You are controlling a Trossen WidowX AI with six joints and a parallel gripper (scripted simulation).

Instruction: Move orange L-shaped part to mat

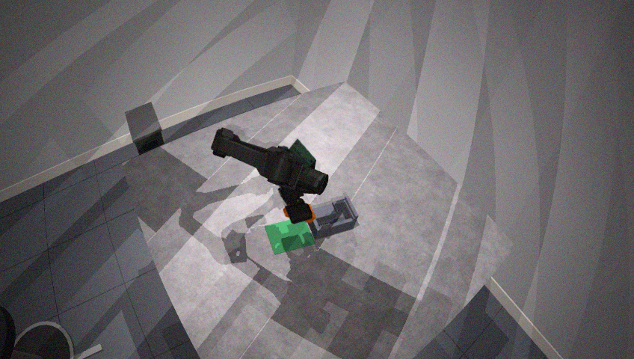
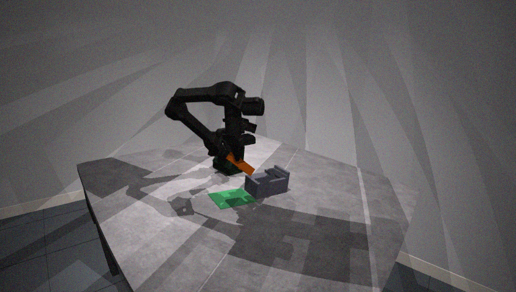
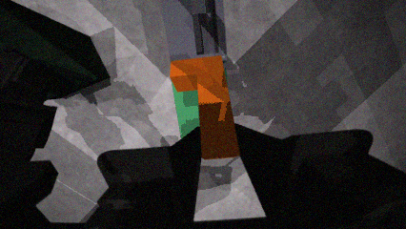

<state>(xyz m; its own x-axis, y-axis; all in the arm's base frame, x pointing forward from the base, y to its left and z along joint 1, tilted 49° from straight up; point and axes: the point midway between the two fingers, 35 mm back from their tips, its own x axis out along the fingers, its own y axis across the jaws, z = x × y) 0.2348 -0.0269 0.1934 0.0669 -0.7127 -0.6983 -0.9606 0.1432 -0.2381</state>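
The orange L-shaped part is 40 mm to the left of my gripper tip and 30 mm below it. Round my gripper tip: green mat (170 mm below).
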